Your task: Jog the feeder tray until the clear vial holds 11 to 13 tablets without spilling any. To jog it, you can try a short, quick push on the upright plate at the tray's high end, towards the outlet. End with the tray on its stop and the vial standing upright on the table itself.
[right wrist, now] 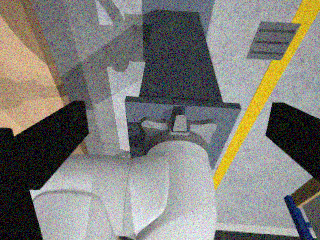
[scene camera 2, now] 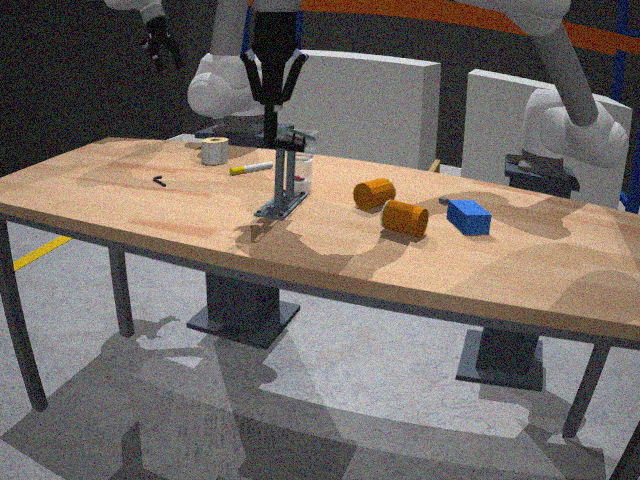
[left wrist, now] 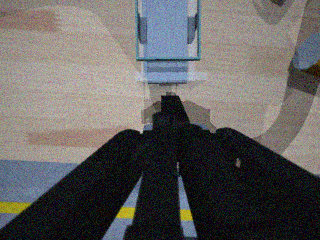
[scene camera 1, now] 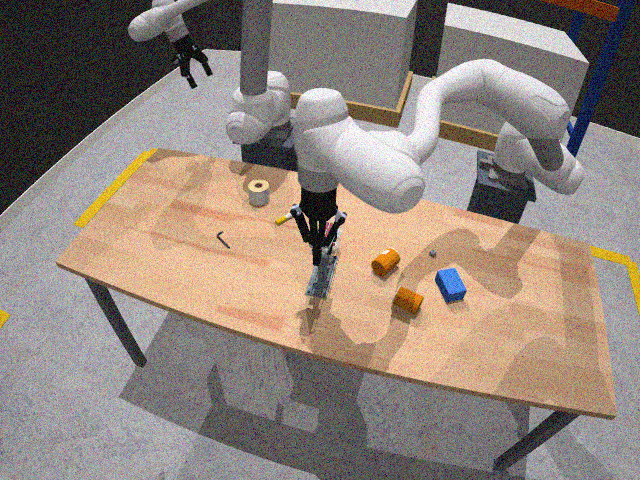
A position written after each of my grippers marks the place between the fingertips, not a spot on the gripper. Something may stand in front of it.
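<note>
There is my left gripper point(scene camera 2: 270, 138) point(scene camera 1: 317, 261) point(left wrist: 169, 109). My right gripper point(scene camera 2: 171, 69) point(scene camera 1: 202, 81) point(right wrist: 176, 118) is in sight as well. I can also see a blue box point(scene camera 2: 467, 216) point(scene camera 1: 448, 281), though in the left wrist view it is out of frame. And there is a feeder tray point(scene camera 2: 284, 202).
</note>
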